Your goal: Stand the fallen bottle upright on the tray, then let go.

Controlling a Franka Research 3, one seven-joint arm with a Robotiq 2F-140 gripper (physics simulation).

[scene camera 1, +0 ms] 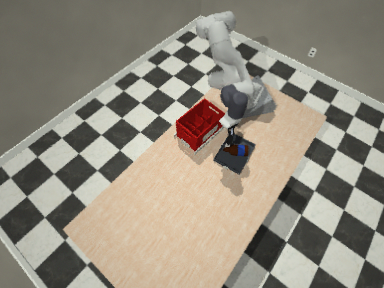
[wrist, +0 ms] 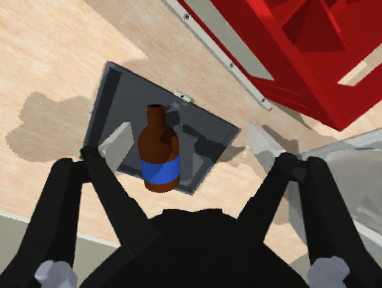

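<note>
A brown bottle with a blue label point(scene camera 1: 237, 150) point(wrist: 159, 150) lies on its side on the dark grey tray point(scene camera 1: 231, 167) point(wrist: 205, 170). In the wrist view its neck points to the top of the view and its base is near the tray's lower edge. My gripper point(scene camera 1: 231, 142) point(wrist: 190, 132) is open, with nothing between its fingers. It is above the tray. In the wrist view the bottle shows between the two fingertips, closer to the left one. The height between fingertips and bottle is hard to tell.
A red crate with compartments point(scene camera 1: 187, 137) point(wrist: 300, 85) stands beside the tray on the wooden table point(scene camera 1: 165, 200) point(wrist: 35, 190). A pale strip with screws point(wrist: 231, 65) runs along the crate's base. The grey robot base plate point(scene camera 1: 265, 102) point(wrist: 297, 220) lies behind the tray.
</note>
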